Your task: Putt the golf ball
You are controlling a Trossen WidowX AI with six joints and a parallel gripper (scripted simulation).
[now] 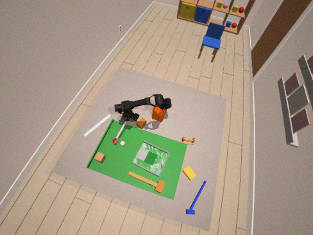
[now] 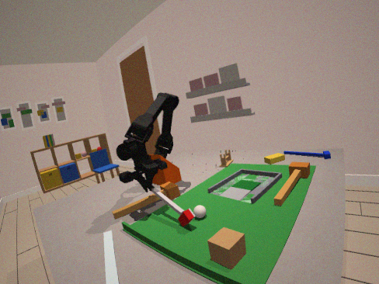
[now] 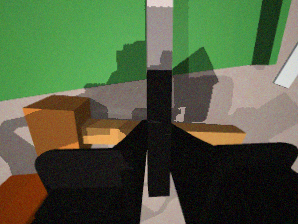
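Right now the red putter is 11 cm ahead of my gripper tip and 2 cm to the right of it. Round my gripper tip: white golf ball (23 cm ahead, 5 cm below, 1 cm to the left); white bar (28 cm to the right, 10 cm ahead, 7 cm below); green mat (29 cm ahead, 17 cm to the left, 7 cm below).
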